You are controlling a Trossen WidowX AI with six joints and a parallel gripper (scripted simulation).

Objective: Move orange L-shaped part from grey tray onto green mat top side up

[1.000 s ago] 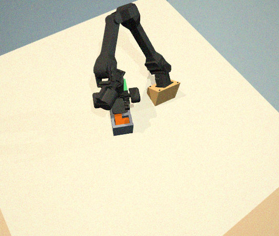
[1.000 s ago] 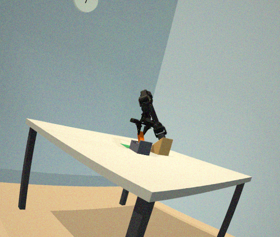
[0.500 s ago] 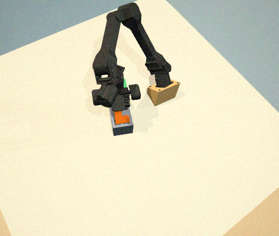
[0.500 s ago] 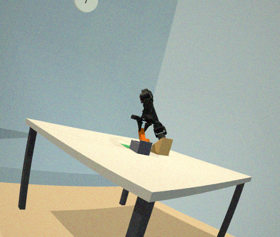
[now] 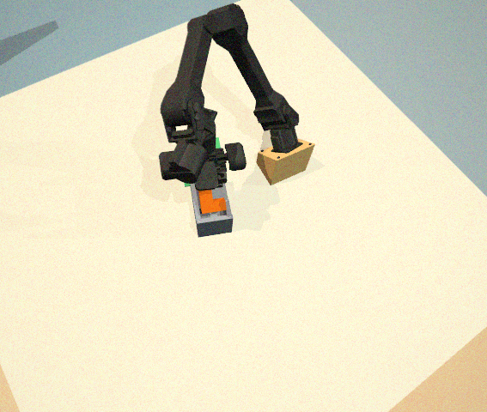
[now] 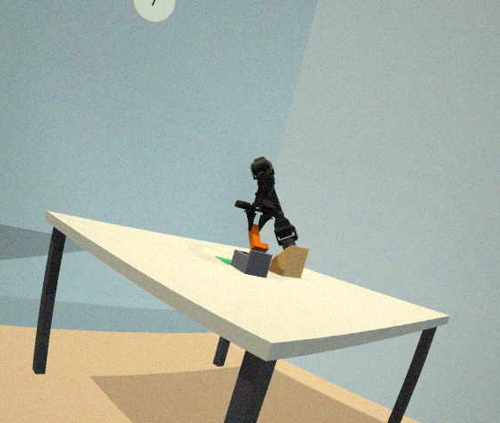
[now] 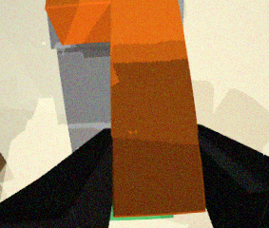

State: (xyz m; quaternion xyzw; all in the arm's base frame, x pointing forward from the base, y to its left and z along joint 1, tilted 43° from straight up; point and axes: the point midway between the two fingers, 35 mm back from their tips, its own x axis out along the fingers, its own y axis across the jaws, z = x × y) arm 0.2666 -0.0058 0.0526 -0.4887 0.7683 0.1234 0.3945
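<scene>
The green mat lies 9 cm behind my gripper tip, 12 cm to the right of it and 17 cm below it. The rest, counted from my gripper tip: orange L-shaped part 3 cm to the left, 3 cm below.
</scene>
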